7 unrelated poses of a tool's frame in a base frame.
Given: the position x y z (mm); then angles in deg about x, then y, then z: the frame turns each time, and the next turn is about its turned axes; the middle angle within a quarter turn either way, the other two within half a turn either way.
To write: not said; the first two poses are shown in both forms.
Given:
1: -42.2, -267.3, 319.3, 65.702, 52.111, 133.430
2: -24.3, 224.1, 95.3, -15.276, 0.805, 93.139
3: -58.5, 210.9, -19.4, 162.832, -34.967, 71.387
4: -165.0, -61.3, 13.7, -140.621, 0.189, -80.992
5: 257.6, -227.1, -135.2, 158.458, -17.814, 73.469
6: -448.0, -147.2, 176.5, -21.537, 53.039, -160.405
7: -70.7, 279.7, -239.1, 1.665, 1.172, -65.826
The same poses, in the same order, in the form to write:
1: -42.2, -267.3, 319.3, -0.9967, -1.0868, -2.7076
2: -24.3, 224.1, 95.3, 0.0290, 0.2654, 1.6276
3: -58.5, 210.9, -19.4, 2.4772, -0.1052, -1.3047
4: -165.0, -61.3, 13.7, -3.0170, -0.6777, 1.3684
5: 257.6, -227.1, -135.2, 2.7388, -0.2745, -1.2855
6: -448.0, -147.2, 176.5, 0.1710, -0.9672, -3.0788
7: -70.7, 279.7, -239.1, -0.0068, 0.0349, -1.1487
